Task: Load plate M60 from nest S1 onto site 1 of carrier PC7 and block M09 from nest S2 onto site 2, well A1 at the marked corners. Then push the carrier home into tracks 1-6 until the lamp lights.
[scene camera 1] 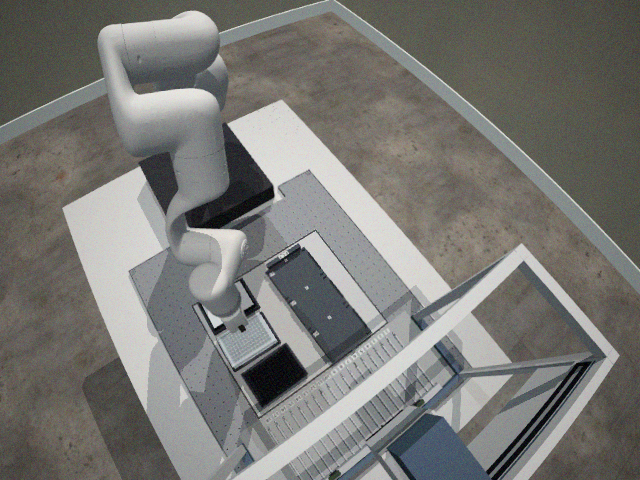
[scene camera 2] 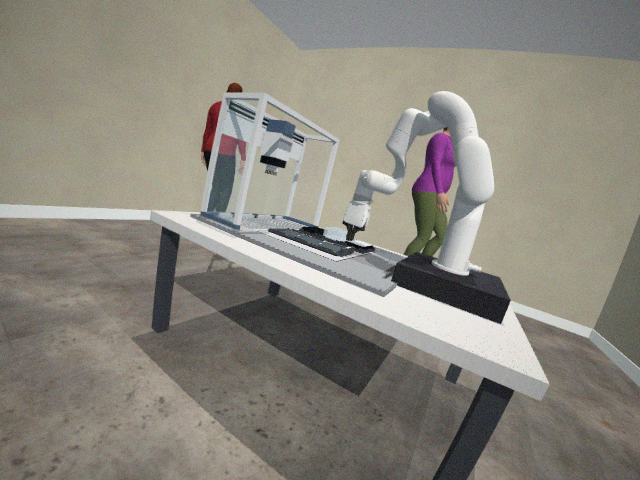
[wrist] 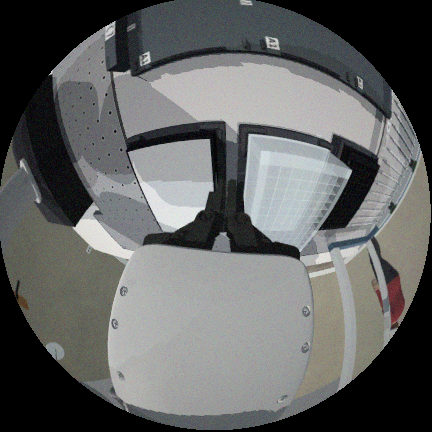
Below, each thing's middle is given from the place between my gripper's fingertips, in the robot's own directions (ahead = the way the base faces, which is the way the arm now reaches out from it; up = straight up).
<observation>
I see the clear well plate (scene camera 1: 240,347) 6 cm ahead of my hand, 2 cm to the right of it and 1 cm above it. From my hand the other things lie so: clear-walled frame enclosure (scene camera 1: 473,291) (38 cm ahead, 22 cm above, 7 cm to the left); then pipetting head (scene camera 2: 276,147) (42 cm ahead, 31 cm above, 7 cm to the left); then long dark carrier (scene camera 1: 337,328) (19 cm to the left, 10 cm ahead, 1 cm below).
</observation>
